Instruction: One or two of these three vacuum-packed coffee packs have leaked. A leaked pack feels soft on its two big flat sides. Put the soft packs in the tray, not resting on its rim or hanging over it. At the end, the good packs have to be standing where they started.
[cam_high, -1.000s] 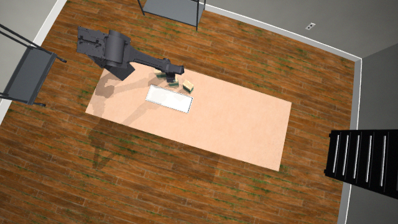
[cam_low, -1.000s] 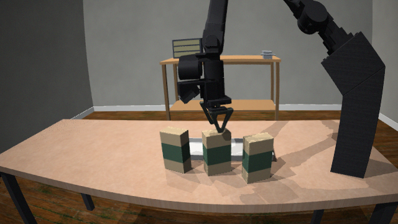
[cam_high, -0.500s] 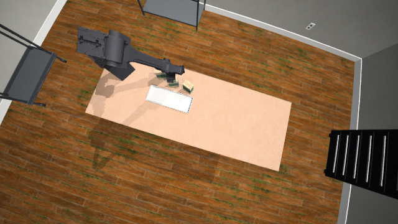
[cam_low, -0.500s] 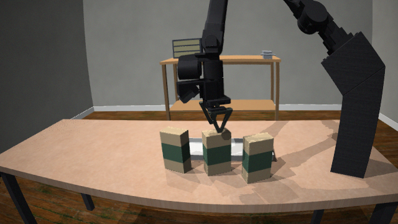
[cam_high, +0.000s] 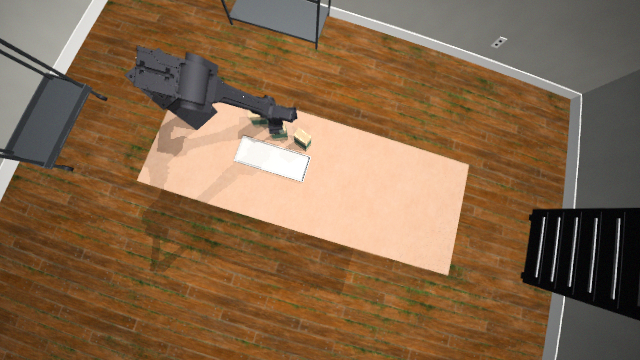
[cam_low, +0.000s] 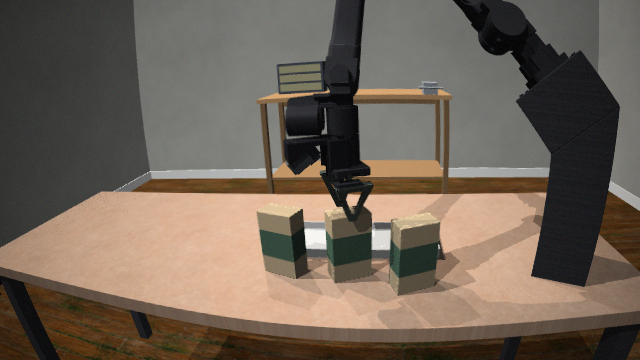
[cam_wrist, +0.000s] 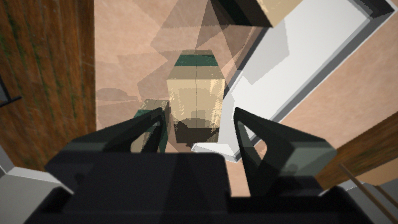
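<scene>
The white tray is 140 mm to the right of my hand, 140 mm below it and 20 mm ahead of it.
</scene>
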